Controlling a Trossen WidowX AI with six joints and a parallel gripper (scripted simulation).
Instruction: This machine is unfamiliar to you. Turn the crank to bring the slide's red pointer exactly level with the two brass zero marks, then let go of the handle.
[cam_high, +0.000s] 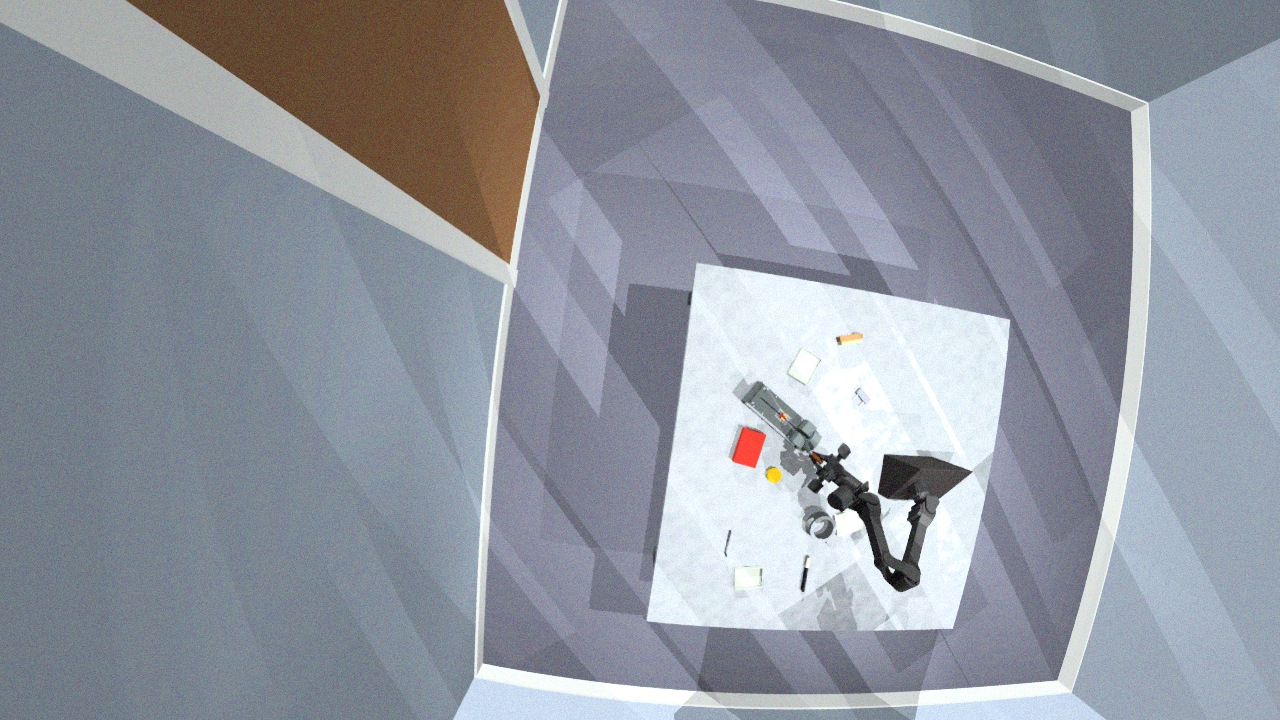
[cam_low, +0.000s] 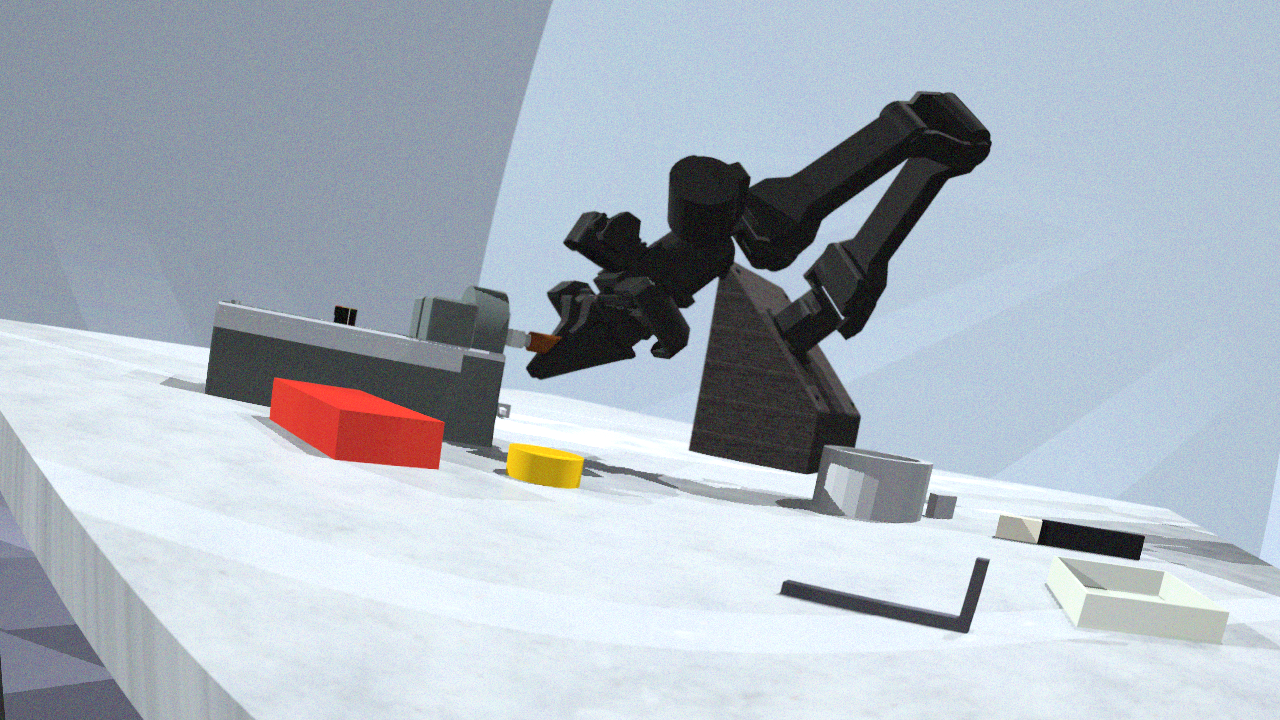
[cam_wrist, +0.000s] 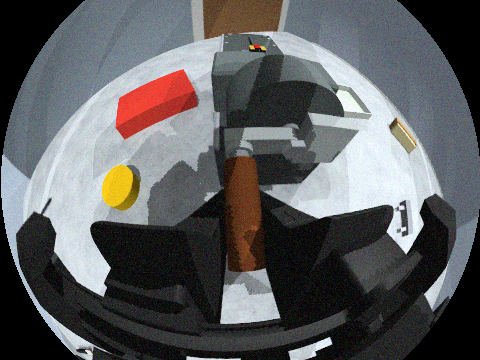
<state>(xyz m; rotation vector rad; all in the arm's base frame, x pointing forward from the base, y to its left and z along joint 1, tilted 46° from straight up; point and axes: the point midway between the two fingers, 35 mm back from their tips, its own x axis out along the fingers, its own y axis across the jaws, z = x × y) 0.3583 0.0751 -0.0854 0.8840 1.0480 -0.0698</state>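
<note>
The brown handle lies 3 cm above my gripper tip, 1 cm to the left of it and 1 cm behind it. Also, from my gripper tip: yellow disc: 11 cm to the left, 9 cm ahead, 5 cm below; then red pointer: 14 cm ahead, 10 cm to the right, 2 cm above; then black L-shaped bar: 40 cm to the left, 18 cm ahead, 5 cm below.
</note>
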